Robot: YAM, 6 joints.
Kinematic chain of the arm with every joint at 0, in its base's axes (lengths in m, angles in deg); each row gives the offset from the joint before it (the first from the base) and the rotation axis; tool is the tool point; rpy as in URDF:
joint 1: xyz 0 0 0.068 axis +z
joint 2: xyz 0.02 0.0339 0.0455 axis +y
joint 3: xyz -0.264 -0.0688 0 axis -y
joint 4: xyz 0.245 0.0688 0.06 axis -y
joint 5: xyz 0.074 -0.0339 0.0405 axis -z
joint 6: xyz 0.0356 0 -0.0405 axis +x
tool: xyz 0 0 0 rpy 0 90 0
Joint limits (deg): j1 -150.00..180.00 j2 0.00..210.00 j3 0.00..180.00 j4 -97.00..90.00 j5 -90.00..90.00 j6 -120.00..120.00
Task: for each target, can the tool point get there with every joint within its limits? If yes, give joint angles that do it. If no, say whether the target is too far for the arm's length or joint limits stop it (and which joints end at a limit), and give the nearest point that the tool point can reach.
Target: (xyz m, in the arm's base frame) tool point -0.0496 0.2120 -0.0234
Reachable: yes | joints 94.72 136.60 45.76 -35.30 -63.88 21.39
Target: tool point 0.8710 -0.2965 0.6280
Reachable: no: too far | nearest point 0.5333 -0.1815 0.4241 | short by 0.411 m
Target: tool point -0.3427 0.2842 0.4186
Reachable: yes | joints 136.51 124.93 147.74 -63.96 -56.46 23.41
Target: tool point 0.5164 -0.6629 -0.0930
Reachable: no: too far | nearest point 0.3853 -0.4946 -0.0393 | short by 0.220 m
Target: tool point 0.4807 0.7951 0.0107
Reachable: no: too far | nearest point 0.3321 0.5493 0.0432 | short by 0.289 m
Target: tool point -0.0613 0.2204 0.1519
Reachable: yes | joints 101.13 78.19 34.98 -22.94 -29.63 32.91
